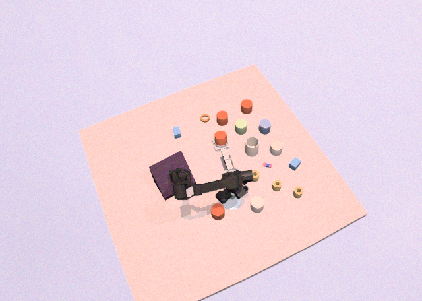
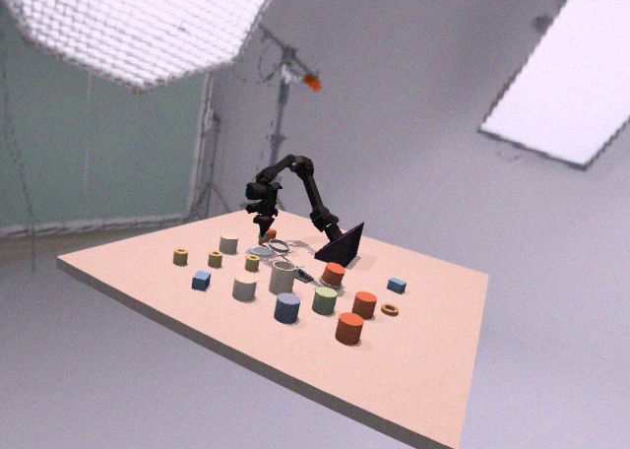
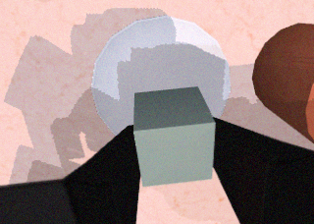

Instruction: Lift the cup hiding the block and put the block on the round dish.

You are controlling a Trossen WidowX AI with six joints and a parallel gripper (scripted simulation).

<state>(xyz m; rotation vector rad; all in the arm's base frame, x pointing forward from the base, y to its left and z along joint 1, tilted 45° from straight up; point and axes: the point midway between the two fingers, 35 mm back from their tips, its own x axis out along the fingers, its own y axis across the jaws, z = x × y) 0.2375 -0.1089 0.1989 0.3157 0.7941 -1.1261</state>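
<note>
My gripper tip is now 70 mm above the round dish. The rest, counted from my gripper tip: pale green block (10 mm above); then grey balance (240 mm to the left, 60 mm ahead, 30 mm below).
</note>
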